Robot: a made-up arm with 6 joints. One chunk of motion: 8 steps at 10 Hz.
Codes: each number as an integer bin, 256 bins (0 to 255) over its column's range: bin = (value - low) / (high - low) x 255, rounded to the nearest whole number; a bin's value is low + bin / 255 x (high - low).
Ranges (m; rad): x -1..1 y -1..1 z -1..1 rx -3.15..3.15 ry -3.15..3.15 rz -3.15..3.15
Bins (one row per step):
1: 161 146 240 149 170 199
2: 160 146 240 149 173 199
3: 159 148 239 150 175 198
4: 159 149 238 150 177 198
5: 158 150 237 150 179 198
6: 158 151 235 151 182 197
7: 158 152 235 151 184 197
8: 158 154 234 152 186 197
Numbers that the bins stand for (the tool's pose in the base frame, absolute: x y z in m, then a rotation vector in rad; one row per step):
1: 0.2627 0.1451 0.8824 0.5312 1.0500 1.7665
2: 0.2549 0.1451 0.8824 0.5312 1.1241 1.7665
3: 0.2471 0.1608 0.8745 0.5559 1.1735 1.7418
4: 0.2471 0.1686 0.8667 0.5559 1.2229 1.7418
5: 0.2392 0.1765 0.8588 0.5559 1.2724 1.7418
6: 0.2392 0.1843 0.8431 0.5806 1.3465 1.7171
7: 0.2392 0.1922 0.8431 0.5806 1.3959 1.7171
8: 0.2392 0.2078 0.8353 0.6053 1.4453 1.7171

